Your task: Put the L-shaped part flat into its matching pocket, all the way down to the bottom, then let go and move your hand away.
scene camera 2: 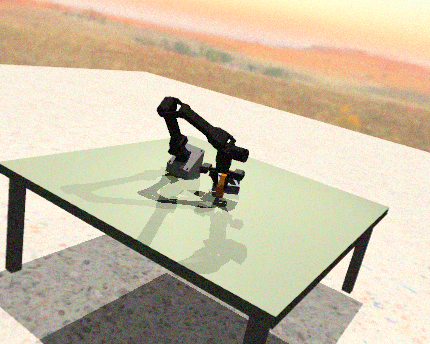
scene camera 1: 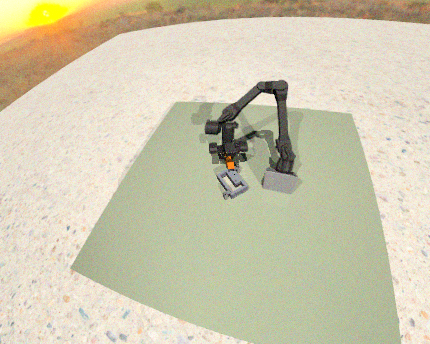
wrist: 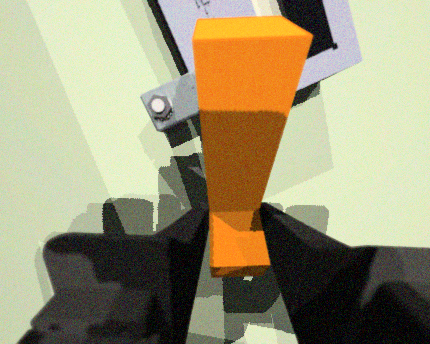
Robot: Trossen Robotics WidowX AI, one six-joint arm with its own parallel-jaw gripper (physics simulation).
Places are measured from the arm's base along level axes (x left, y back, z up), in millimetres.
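Pixels of known places: gripper, fingertip midpoint: [scene camera 2: 220, 189] [scene camera 1: 228, 160] [wrist: 233, 207]; arm's base, origin of the base link: [scene camera 2: 183, 156] [scene camera 1: 284, 172].
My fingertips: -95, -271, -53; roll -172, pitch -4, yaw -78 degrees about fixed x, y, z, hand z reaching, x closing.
For each thing: its middle in the pictures, then the offset to it from my fingertips, as dx, dy, dz. "spot": a spot on its surface instead. Level surfaces: height alone.
- orange L-shaped part, body centre: [wrist: 237, 179] [scene camera 2: 222, 182] [scene camera 1: 229, 160] +23, +9, +25
- grey-lilac pocket fixture, body centre: [scene camera 2: 226, 182] [scene camera 1: 231, 181] +126, +35, -6
- small grey tab with a bolt, surface spot: [wrist: 158, 105] spot: +46, +54, +18
- pale green mat, its level: dz -30
The orange L-shaped part [scene camera 1: 230, 164] [scene camera 2: 221, 185] [wrist: 245, 75] is between the fingers of my gripper [scene camera 1: 229, 156] [wrist: 233, 207], which is shut on it. In the wrist view its long arm points away from the fingers and widens strongly towards its far end, so it looks tilted up, not flat. That end overlaps the near end of the grey-lilac pocket fixture [scene camera 1: 240, 192] [scene camera 2: 233, 189] [wrist: 345, 55] in the picture. The part is outside the pocket. The fixture lies on the mat at an angle; part of its opening is covered by the orange part in the wrist view.
A small grey tab with a bolt [wrist: 158, 105] sticks out from the fixture's near corner. The arm's grey base [scene camera 1: 281, 182] [scene camera 2: 186, 167] stands beside the fixture. The pale green mat [scene camera 1: 225, 260] [scene camera 2: 300, 240] carries shadows of the arm.
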